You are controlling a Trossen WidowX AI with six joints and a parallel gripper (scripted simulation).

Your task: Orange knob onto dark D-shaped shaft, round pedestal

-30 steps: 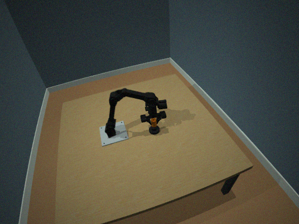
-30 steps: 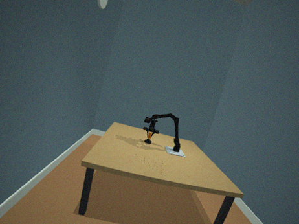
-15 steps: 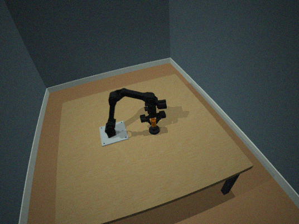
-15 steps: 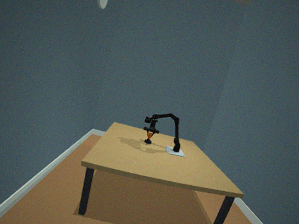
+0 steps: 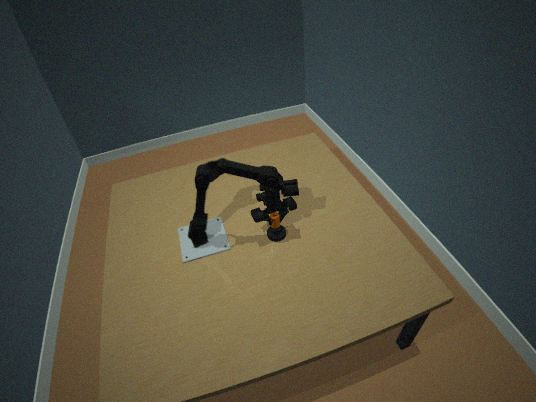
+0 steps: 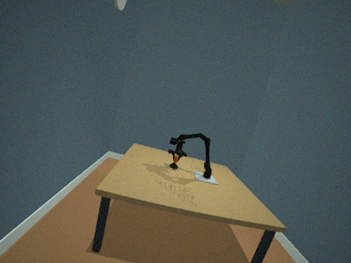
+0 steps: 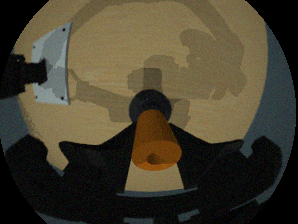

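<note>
My gripper tip is 2 cm below the orange knob. From my gripper tip the other things lie so: dark round pedestal 4 cm below.
</note>
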